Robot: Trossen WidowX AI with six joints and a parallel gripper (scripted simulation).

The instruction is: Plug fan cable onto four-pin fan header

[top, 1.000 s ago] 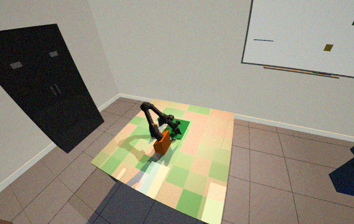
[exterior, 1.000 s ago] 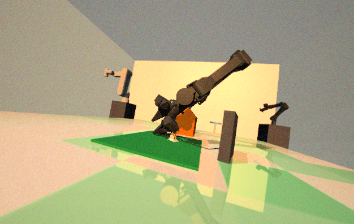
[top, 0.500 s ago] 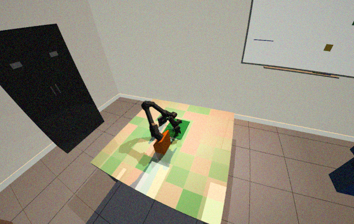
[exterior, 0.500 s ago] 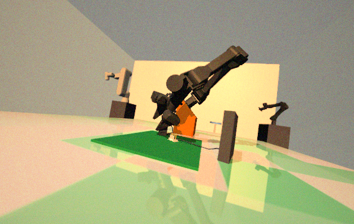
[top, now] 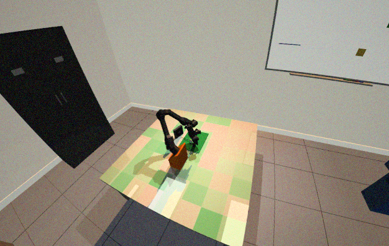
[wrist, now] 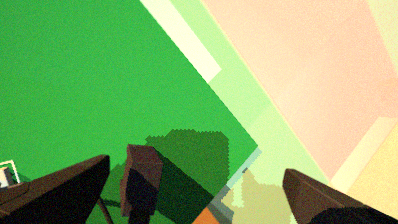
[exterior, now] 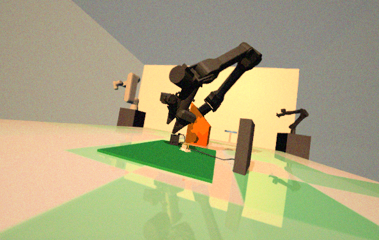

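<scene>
Now: gripper tip 4 cm above the fan plug, 3 cm to the right of it and 1 cm short of it. From my gripper tip the other things lie so: dark fan 24 cm to the left, 11 cm ahead; then four-pin fan header 9 cm to the left, 7 cm ahead, 6 cm below; then board 9 cm ahead, 8 cm below, 6 cm to the left.
</scene>
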